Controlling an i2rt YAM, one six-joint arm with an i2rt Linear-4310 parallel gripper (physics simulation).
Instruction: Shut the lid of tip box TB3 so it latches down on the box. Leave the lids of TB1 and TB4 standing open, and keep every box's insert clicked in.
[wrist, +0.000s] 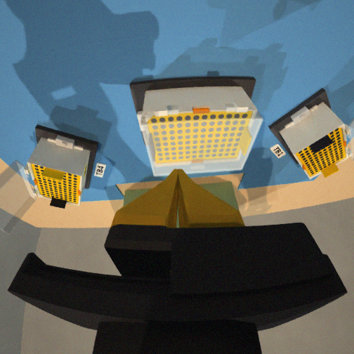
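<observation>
I can see my gripper (177, 175). There is a clear lid (200, 141) here, and I also see a blue mat (72, 72) as well as a yellow insert (61, 186).
</observation>
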